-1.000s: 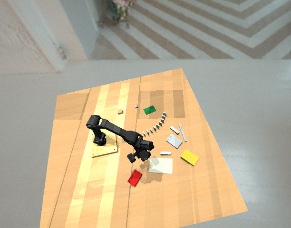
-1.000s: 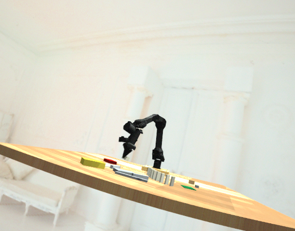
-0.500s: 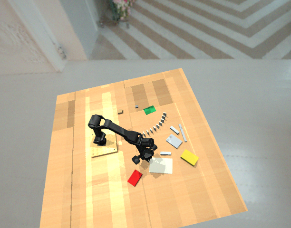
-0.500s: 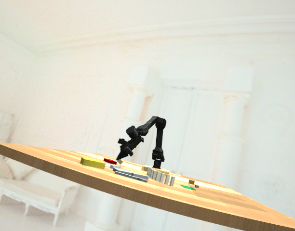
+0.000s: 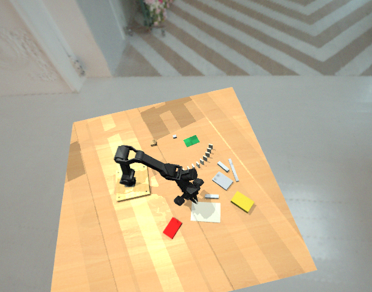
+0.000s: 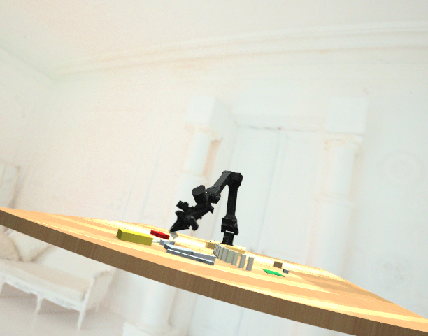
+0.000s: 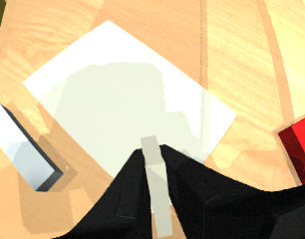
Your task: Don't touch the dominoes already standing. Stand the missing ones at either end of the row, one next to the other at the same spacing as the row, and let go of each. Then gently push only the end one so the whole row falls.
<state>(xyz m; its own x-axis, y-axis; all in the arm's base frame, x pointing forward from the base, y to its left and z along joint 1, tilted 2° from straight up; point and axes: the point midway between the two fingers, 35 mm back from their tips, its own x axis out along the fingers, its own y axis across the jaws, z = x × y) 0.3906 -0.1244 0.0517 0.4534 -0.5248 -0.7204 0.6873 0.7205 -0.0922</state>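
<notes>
Right now the white sheet is 5 cm ahead of my gripper tip, 4 cm to the right of it and 5 cm below it. The rest, counted from my gripper tip: red block 14 cm behind, 12 cm to the right, 4 cm below; light grey piece 8 cm ahead, 5 cm to the left, 4 cm below; grey plate 15 cm ahead, 14 cm to the left, 4 cm below.
</notes>
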